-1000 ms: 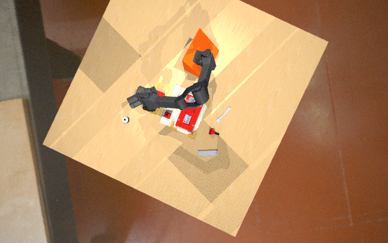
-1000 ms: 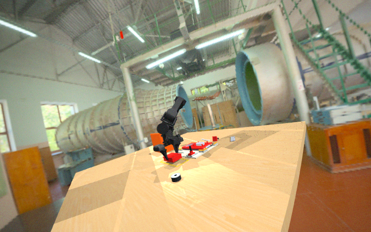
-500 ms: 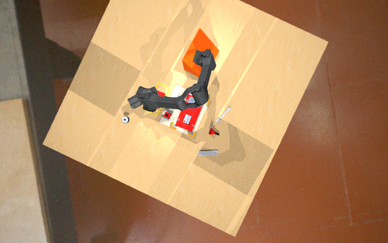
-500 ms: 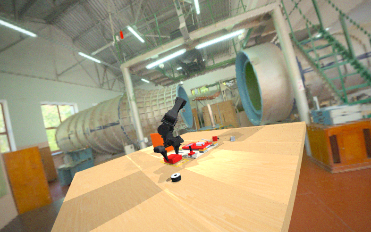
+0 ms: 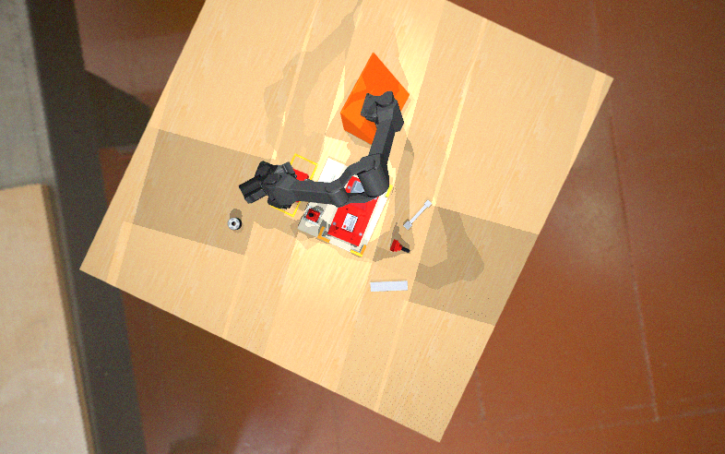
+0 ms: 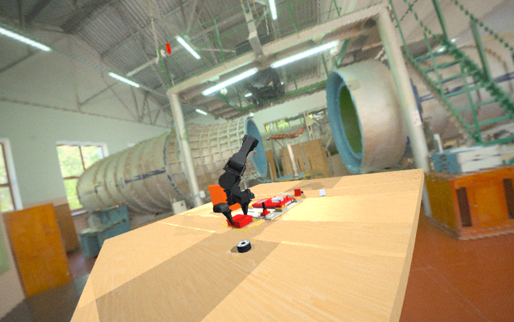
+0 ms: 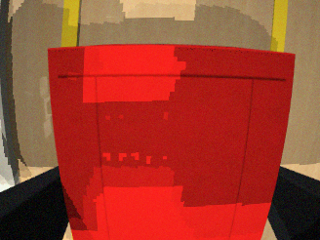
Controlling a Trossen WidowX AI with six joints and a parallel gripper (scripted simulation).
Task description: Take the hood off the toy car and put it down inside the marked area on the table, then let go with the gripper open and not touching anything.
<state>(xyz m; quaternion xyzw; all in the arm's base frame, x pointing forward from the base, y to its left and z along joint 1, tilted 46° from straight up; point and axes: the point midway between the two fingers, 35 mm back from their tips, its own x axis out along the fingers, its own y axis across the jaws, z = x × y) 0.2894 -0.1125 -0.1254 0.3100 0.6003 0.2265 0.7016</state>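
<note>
My gripper tip is 10 mm below the red hood.
</note>
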